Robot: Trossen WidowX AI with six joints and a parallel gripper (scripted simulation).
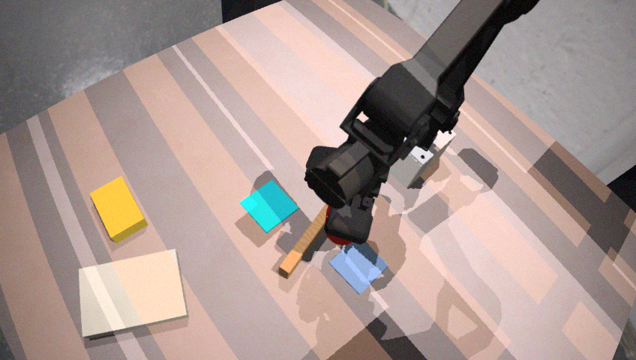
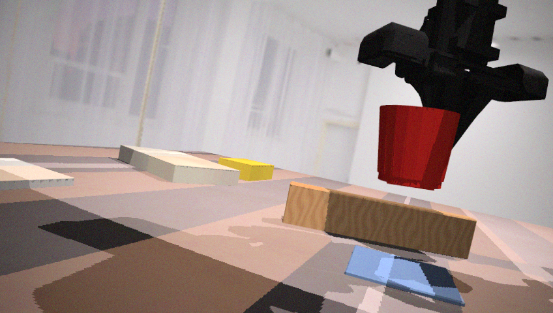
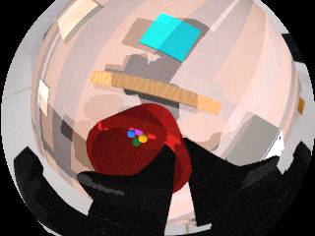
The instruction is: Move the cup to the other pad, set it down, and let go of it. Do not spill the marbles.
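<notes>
My gripper tip is now 4 cm short of the cyan pad, 14 cm to the left of it and 11 cm above it. From my gripper tip the other things lie so: long wooden bar: 4 cm ahead, 3 cm to the right, 9 cm below; light blue pad: 3 cm ahead, 7 cm to the left, 11 cm below; red cup: 3 cm ahead, 1 cm to the left.
</notes>
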